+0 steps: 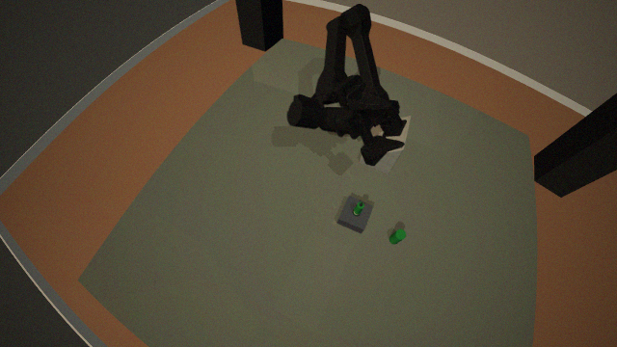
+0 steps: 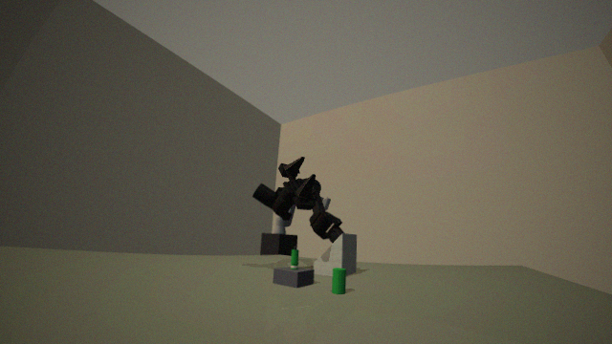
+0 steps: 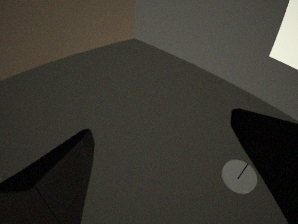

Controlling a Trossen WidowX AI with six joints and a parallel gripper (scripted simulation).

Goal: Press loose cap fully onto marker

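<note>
My gripper tip is now 310 mm above the green cap, 140 mm to the right of it and 50 mm short of it. From my gripper tip the other things lie so: holder block (310 mm below, 50 mm ahead, 10 mm to the left); green marker (260 mm below, 50 mm ahead, 10 mm to the left).
</note>
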